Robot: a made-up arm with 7 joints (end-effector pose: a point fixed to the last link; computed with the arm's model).
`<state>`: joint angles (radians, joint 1 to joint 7).
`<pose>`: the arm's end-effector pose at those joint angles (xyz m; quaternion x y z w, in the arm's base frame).
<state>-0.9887 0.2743 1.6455 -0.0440 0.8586 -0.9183 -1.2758</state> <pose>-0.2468 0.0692 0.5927 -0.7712 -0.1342 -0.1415 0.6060</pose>
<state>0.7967 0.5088 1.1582 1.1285 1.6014 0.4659 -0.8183</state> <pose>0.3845 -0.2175 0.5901 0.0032 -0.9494 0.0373 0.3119</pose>
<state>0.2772 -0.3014 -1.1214 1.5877 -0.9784 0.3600 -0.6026</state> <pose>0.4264 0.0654 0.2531 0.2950 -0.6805 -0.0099 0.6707</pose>
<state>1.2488 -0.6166 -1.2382 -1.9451 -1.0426 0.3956 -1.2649</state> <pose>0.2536 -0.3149 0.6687 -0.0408 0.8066 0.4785 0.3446</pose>
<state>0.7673 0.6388 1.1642 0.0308 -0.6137 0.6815 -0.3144</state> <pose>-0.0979 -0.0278 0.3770 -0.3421 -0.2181 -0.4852 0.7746</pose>
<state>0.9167 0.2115 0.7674 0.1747 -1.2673 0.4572 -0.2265</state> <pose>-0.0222 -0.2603 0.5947 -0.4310 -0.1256 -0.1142 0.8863</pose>
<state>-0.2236 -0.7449 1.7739 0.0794 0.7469 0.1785 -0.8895</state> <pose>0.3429 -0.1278 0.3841 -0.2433 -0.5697 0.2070 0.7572</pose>
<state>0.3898 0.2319 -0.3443 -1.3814 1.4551 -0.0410 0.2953</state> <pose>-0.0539 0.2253 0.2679 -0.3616 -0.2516 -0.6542 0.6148</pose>
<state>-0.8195 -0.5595 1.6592 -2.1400 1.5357 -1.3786 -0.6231</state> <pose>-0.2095 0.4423 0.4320 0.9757 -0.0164 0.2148 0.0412</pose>
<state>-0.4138 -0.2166 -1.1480 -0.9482 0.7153 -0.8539 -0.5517</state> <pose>-0.1523 -0.0005 0.3557 0.1112 0.4096 0.1675 0.8898</pose>
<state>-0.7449 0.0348 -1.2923 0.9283 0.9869 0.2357 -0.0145</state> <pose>0.1173 0.5770 0.3530 0.2533 -0.1488 -0.9389 0.1794</pose>
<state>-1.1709 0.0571 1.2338 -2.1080 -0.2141 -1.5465 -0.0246</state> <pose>0.1527 0.1850 0.4103 -0.2225 0.6266 0.7216 0.1929</pose>
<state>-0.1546 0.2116 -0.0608 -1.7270 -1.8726 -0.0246 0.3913</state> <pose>-0.1761 0.0372 0.2664 0.7092 0.4674 0.1746 0.4981</pose>
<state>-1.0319 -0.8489 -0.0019 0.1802 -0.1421 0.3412 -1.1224</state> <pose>-0.1805 0.2290 0.1155 0.3956 0.3699 0.5333 0.6498</pose>
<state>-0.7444 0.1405 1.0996 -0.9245 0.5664 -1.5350 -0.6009</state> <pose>-0.0498 0.2602 0.6808 -0.8892 0.1864 0.2771 0.3126</pose>
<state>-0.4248 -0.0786 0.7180 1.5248 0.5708 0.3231 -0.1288</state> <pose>0.3428 0.2628 0.2089 0.4855 -0.7671 0.0731 0.4130</pose>
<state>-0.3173 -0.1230 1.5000 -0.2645 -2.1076 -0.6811 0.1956</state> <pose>0.3900 0.0206 0.3242 -0.1186 0.4990 0.7852 0.3468</pose>
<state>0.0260 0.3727 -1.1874 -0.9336 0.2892 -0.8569 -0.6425</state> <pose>-0.1138 0.0984 0.2667 0.1783 0.1551 -0.0548 0.9701</pose>
